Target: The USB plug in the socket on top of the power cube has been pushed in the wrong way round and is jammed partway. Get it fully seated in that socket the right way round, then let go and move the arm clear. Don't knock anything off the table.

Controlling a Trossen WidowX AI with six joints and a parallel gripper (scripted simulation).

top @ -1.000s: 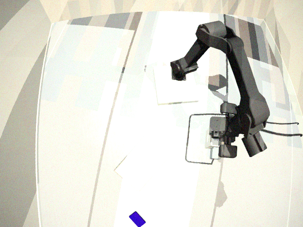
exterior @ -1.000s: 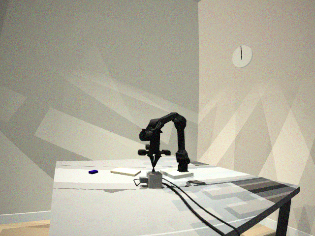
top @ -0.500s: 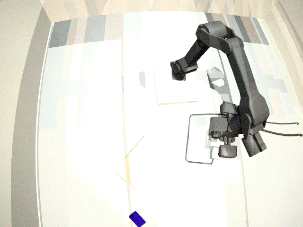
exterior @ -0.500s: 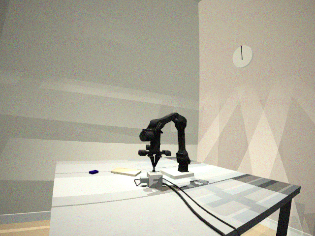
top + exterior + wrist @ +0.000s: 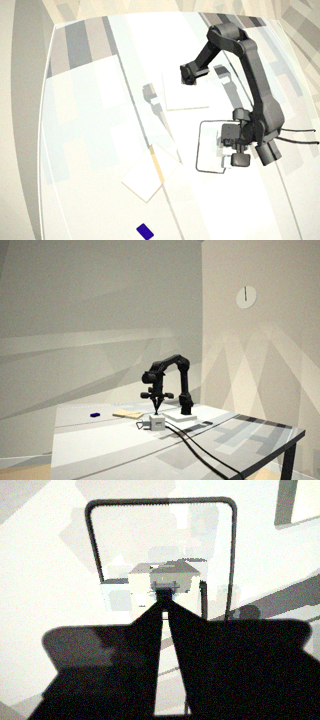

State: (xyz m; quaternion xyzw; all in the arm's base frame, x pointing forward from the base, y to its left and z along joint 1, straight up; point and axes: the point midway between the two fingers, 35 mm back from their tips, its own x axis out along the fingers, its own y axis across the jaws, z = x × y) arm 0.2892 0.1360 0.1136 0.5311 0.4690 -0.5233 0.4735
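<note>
The dark USB plug is 20 mm below my gripper tip. The rest, counted from my gripper tip: flat tan board 280 mm to the right, 100 mm below, 100 mm ahead; then blue block 330 mm ahead, 300 mm to the right, 100 mm below.
</note>
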